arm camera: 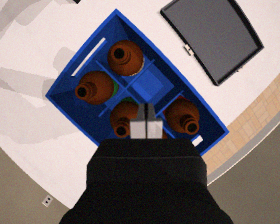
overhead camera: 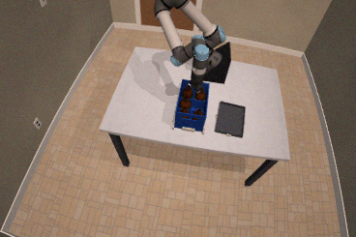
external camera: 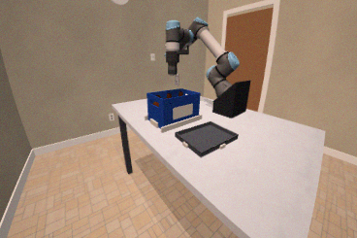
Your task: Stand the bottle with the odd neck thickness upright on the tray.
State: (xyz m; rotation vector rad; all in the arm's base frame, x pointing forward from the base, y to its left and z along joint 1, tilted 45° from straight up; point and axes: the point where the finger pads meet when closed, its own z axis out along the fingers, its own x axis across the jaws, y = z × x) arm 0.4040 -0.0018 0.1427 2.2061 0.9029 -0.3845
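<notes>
Now: the blue crate 160 mm below my hand and 20 mm to the right of it. The rest, counted from my hand: dark tray 260 mm to the left, 230 mm below, 20 mm ahead; then bottle 150 mm below, 90 mm ahead, 70 mm to the right.
</notes>
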